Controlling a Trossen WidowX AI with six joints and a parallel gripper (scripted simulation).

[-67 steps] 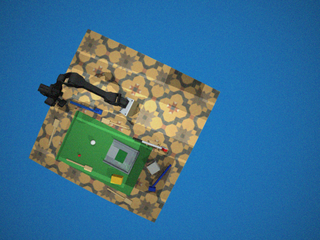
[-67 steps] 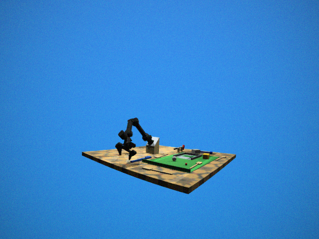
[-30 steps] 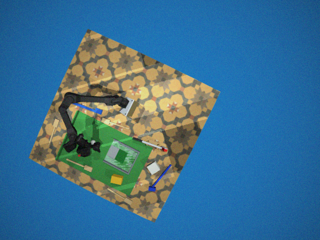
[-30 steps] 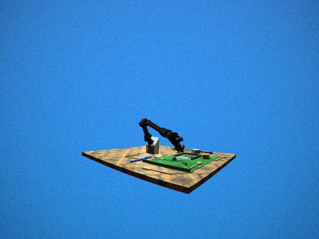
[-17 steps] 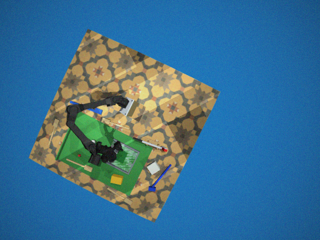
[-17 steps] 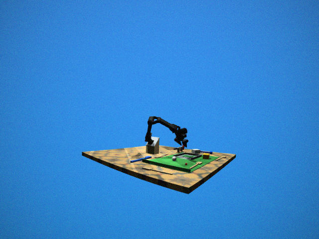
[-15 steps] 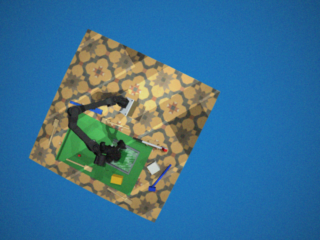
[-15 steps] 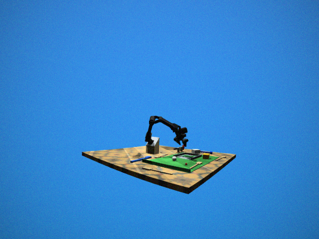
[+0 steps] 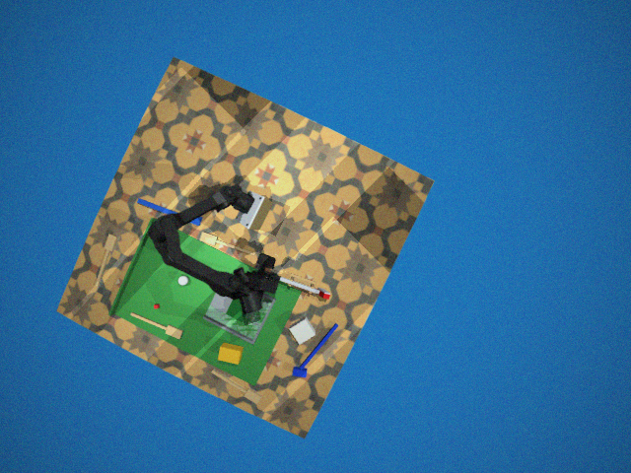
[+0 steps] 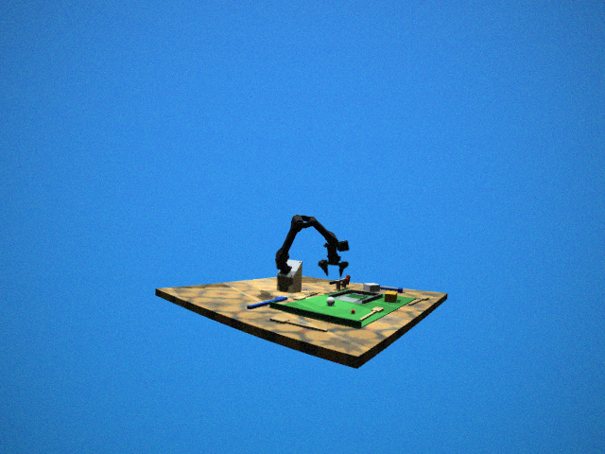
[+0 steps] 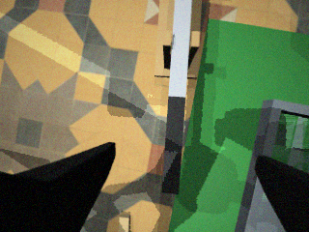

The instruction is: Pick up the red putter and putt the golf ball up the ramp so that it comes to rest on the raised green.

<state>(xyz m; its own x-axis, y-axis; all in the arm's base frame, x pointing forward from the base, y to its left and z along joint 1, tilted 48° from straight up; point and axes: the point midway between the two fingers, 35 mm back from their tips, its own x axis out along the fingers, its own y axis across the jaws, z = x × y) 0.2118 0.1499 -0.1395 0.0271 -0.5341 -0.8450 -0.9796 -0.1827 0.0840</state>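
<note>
Now: gripper tip 30 mm past the red putter, 110 mm to the right of it and 40 mm above it. Round my gripper tip: small wooden rack (30 mm behind, 130 mm to the left, 70 mm below); white block (140 mm ahead, 230 mm to the left, 80 mm below); green mat (270 mm ahead, 200 mm to the right, 100 mm below).
</note>
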